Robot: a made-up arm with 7 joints. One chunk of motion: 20 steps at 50 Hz.
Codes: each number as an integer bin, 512 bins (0 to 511) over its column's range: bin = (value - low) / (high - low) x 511, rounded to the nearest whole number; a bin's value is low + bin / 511 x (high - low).
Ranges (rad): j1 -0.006..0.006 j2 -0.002..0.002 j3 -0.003..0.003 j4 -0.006..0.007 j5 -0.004..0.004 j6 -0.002..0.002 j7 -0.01..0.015
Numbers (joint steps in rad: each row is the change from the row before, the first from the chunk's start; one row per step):
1: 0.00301 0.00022 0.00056 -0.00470 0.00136 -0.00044 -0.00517
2: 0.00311 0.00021 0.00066 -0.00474 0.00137 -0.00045 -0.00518
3: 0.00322 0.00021 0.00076 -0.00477 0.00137 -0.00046 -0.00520
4: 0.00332 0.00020 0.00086 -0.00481 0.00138 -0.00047 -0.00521
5: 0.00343 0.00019 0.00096 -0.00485 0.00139 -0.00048 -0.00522
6: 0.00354 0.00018 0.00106 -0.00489 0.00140 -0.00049 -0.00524
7: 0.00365 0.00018 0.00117 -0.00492 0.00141 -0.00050 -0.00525
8: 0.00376 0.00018 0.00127 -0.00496 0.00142 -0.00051 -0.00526
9: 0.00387 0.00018 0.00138 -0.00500 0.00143 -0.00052 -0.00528
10: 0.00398 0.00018 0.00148 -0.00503 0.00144 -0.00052 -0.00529
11: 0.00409 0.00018 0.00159 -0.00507 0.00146 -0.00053 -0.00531
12: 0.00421 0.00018 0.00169 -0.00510 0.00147 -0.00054 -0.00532
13: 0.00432 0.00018 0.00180 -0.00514 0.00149 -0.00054 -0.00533
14: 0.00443 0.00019 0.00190 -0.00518 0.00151 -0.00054 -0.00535
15: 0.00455 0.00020 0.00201 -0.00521 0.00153 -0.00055 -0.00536
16: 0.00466 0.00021 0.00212 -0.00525 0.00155 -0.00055 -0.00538
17: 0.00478 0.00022 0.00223 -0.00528 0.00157 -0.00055 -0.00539
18: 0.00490 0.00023 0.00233 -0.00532 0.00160 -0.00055 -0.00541
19: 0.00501 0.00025 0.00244 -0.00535 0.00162 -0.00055 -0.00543
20: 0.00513 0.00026 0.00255 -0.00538 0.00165 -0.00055 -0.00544
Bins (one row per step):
1: 384 284 303 51 342 199 99
2: 388 282 312 50 343 198 99
3: 393 282 320 48 343 197 98
4: 397 281 329 47 344 195 98
5: 402 280 337 45 344 194 98
6: 406 278 346 44 345 193 97
7: 411 278 355 42 346 192 97
8: 416 278 364 41 346 190 97
9: 420 278 373 39 347 189 96
10: 425 278 382 38 347 189 96
11: 430 278 391 37 349 188 96
12: 435 278 399 35 349 187 96
13: 439 278 409 34 351 187 95
14: 444 280 417 32 352 187 95
15: 449 281 427 31 353 185 95
16: 454 282 436 29 355 185 94
17: 459 284 445 28 356 185 94
18: 464 285 454 27 358 185 94
19: 469 287 463 26 359 185 93
20: 474 289 473 24 361 185 93

